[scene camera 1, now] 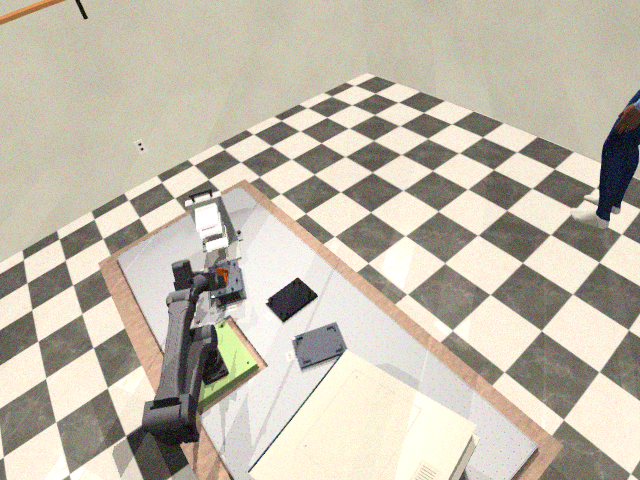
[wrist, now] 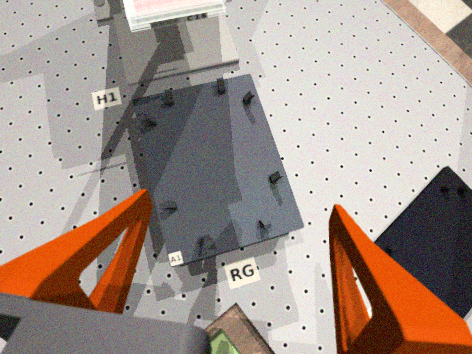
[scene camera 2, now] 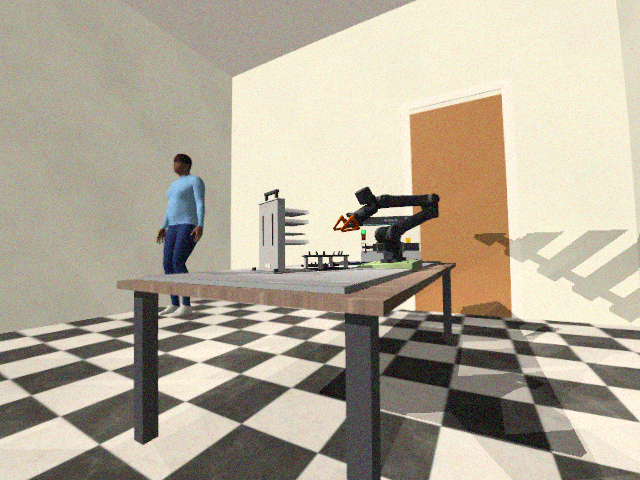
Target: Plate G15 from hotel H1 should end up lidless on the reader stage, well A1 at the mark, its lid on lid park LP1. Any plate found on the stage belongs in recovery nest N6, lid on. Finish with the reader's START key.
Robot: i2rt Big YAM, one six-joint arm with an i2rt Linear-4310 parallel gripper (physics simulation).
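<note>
My gripper is open and empty, its orange fingers wide apart above the slate regrip stand marked RG. The stand bears no plate. Hotel H1 stands just beyond it, with several plates stacked one above another. In the wrist view a plate edge shows at the top; a tag near it reads about C18, and G15 cannot be made out. The black lid park LP1 is bare. The reader stage and START key cannot be made out clearly.
The cream reader fills the table's near right in scene camera 1; the arm partly covers its front in scene camera 2. A bare slate nest, its label unreadable, lies between LP1 and the reader. The arm stands on a green base plate.
</note>
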